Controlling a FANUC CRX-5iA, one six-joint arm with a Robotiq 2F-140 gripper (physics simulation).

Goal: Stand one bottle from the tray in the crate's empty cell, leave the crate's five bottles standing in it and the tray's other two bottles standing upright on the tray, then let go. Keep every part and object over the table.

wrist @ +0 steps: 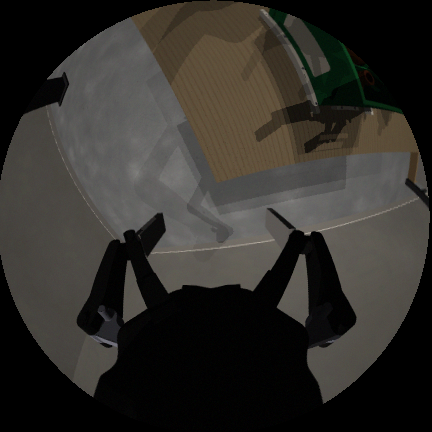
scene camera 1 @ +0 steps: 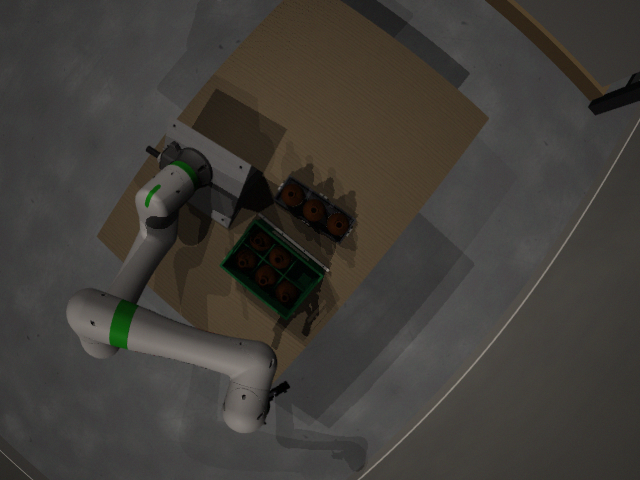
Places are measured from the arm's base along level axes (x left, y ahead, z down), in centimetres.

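Where they show: gripper, fingertip midpoint: [wrist: 214, 219]; arm's base, origin of the base link: [scene camera 1: 194, 167].
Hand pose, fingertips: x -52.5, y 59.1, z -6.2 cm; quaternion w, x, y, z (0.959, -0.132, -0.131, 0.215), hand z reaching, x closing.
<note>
Each offset is from my fingertips to the top centre of the thing. "*": to the spot under its first point. Level surfaces: height alone.
The green crate {dx +37.7, dy -19.8, dz +3.3 cm} [scene camera 1: 286, 314] [wrist: 338, 92] stands on the table. Its five brown bottles {dx +43.3, dy -28.0, dz +4.5 cm} [scene camera 1: 260, 240] {dx +34.8, dy -28.7, dz +4.5 cm} [scene camera 1: 246, 260] {dx +41.7, dy -19.6, dz +4.5 cm} [scene camera 1: 279, 258] {dx +33.3, dy -20.2, dz +4.5 cm} [scene camera 1: 265, 275] {dx +32.4, dy -11.7, dz +4.5 cm} [scene camera 1: 285, 292] are upright in their cells; the cell at the right in the scene view is empty. The dark tray {* dx +64.3, dy -15.3, dz +20.3 cm} [scene camera 1: 327, 205] stands beside the crate, towards the upper right, with three upright bottles {dx +61.1, dy -26.8, dz +4.8 cm} [scene camera 1: 292, 194] {dx +60.5, dy -18.2, dz +4.8 cm} [scene camera 1: 313, 210] {dx +60.8, dy -9.3, dz +4.8 cm} [scene camera 1: 338, 224] in a row. My gripper [wrist: 214, 219] is open and empty, away from crate and tray, past the table's lower corner; the arm partly hides it in the scene view. The tray does not show in the wrist view.
A pale rail [scene camera 1: 294, 241] [wrist: 300, 65] runs along the crate's side facing the tray. A grey mounting block [scene camera 1: 227, 170] carries the arm base left of the tray. The wooden table {dz +20.8 cm} [scene camera 1: 361, 103] [wrist: 225, 125] ends at a corner near the gripper, with grey floor beyond.
</note>
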